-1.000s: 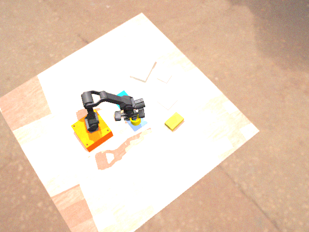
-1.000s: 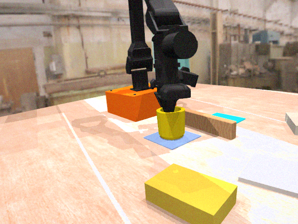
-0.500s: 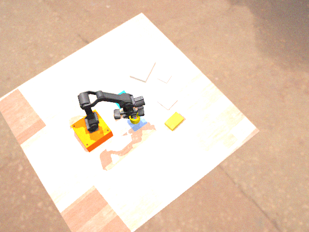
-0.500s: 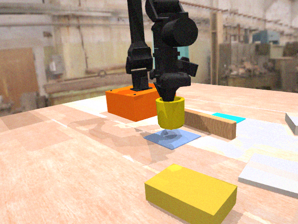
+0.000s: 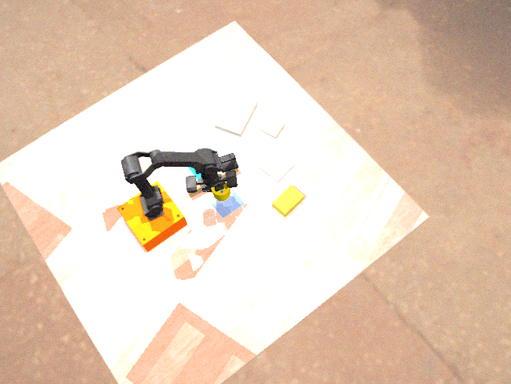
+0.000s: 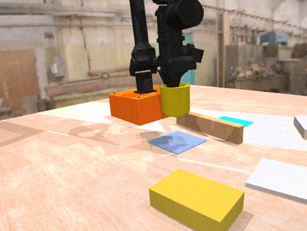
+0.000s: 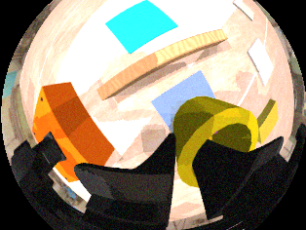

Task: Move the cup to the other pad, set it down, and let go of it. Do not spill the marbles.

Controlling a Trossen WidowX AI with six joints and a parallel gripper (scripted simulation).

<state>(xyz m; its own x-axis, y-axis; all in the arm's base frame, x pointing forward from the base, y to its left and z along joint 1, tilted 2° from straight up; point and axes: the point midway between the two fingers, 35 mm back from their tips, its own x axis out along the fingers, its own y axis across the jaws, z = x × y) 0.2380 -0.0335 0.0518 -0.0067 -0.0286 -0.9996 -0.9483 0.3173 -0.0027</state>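
Now: gripper tip 10 mm short of the cyan pad, 180 mm to the right of it and 110 mm above it. The rest, counted from my gripper tip: wooden bar: 20 mm ahead, 80 mm to the left, 90 mm below; yellow cup: 20 mm ahead, 10 mm to the right; blue pad: 30 mm ahead, 20 mm to the right, 110 mm below.
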